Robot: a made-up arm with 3 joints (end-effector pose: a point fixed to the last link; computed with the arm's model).
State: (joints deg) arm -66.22 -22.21 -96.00
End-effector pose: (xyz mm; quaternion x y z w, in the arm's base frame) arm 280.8 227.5 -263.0 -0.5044 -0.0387 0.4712 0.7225
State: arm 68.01 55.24 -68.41
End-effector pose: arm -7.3 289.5 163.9 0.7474 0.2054 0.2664 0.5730
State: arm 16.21 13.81 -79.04
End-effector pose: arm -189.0 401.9 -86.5 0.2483 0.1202 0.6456 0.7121
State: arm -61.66 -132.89 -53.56
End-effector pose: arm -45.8 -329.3 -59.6 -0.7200 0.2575 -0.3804 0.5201
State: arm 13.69 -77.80 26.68
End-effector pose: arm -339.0 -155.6 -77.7 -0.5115 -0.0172 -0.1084 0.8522
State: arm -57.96 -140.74 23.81
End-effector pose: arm -268.6 -111.2 -139.4 -0.7779 -0.2989 -0.5077 0.2188
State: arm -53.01 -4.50 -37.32
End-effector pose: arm 105.9 132.3 -188.8 -0.1742 -0.2895 0.2518 0.9069
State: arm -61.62 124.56 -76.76
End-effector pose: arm -404.4 9.0 132.6 0.3398 -0.6009 0.7147 0.1124
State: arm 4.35 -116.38 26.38
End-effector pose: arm -317.4 -162.6 -2.6 -0.7603 -0.1411 -0.1031 0.6256
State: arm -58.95 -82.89 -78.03
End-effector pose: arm 225.9 -216.9 -258.4 -0.6197 0.2258 0.0409 0.7506
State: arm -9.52 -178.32 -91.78
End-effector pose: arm -192.9 -417.7 89.2 -0.6568 0.7278 -0.1736 0.0935
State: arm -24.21 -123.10 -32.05
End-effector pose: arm -98.9 -243.8 -112.2 -0.7990 0.2088 -0.1241 0.5500
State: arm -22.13 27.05 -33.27
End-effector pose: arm -69.2 227.2 -141.1 0.2110 -0.1527 0.3415 0.9031
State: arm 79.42 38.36 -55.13
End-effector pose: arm -115.8 294.3 120.5 0.6774 0.4189 0.2163 0.5647
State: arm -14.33 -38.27 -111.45
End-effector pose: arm -99.1 247.3 -509.7 -0.2567 0.3434 0.7011 0.5698
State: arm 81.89 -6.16 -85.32
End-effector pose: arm -360.5 357.4 136.4 0.5141 0.4849 0.5960 0.3814
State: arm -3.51 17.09 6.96
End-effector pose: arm -228.3 102.0 -207.1 0.2551 0.0239 -0.0293 0.9662
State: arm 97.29 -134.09 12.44
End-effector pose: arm -78.7 -201.6 109.2 -0.5463 0.2355 0.6243 0.5063
